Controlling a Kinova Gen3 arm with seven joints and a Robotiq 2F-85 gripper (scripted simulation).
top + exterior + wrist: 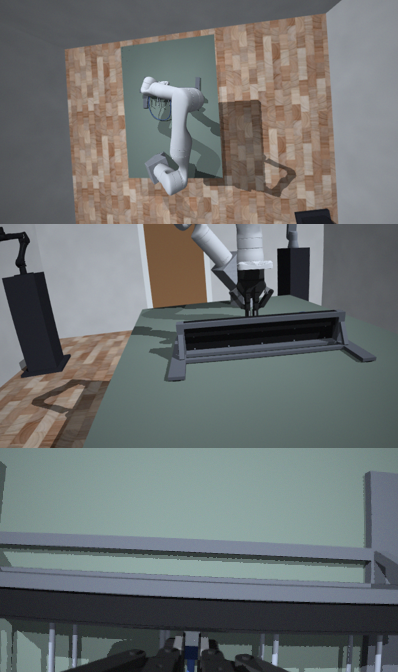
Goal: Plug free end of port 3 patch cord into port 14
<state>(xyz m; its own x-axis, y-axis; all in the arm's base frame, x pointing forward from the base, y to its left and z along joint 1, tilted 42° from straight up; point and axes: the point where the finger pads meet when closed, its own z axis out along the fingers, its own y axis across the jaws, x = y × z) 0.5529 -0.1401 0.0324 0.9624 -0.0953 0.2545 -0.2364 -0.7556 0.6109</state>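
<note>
The plug is 1 cm below my hand and 1 cm ahead of it.
</note>
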